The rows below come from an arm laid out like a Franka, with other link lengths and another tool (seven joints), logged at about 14 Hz.
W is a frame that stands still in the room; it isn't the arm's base.
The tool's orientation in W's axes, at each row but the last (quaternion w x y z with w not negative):
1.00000 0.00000 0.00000 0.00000
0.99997 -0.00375 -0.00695 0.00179
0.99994 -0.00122 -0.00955 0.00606
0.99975 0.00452 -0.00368 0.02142
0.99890 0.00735 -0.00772 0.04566
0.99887 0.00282 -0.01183 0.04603
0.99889 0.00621 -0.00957 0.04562
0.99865 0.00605 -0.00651 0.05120
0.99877 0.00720 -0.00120 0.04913
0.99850 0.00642 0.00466 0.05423
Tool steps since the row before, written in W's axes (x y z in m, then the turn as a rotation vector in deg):
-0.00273 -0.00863 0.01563 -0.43 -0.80 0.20
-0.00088 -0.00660 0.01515 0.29 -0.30 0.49
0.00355 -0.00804 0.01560 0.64 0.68 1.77
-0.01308 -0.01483 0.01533 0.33 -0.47 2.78
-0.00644 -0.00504 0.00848 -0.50 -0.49 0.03
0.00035 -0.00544 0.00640 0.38 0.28 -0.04
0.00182 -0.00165 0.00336 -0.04 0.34 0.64
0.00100 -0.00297 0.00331 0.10 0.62 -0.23
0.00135 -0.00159 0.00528 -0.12 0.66 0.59
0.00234 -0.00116 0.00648 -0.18 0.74 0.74
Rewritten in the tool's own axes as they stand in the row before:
-0.00273 -0.00863 0.01563 -0.43 -0.80 0.20
-0.00069 -0.00671 0.01511 0.30 -0.30 0.48
0.00375 -0.00812 0.01551 0.68 0.67 1.76
-0.01359 -0.01412 0.01556 0.33 -0.46 2.78
-0.00674 -0.00431 0.00865 -0.54 -0.44 0.04
0.00000 -0.00542 0.00643 0.40 0.24 -0.05
0.00173 -0.00177 0.00335 0.00 0.35 0.64
0.00074 -0.00302 0.00333 0.16 0.60 -0.24
0.00120 -0.00164 0.00530 -0.05 0.68 0.58
0.00214 -0.00132 0.00652 -0.11 0.76 0.73

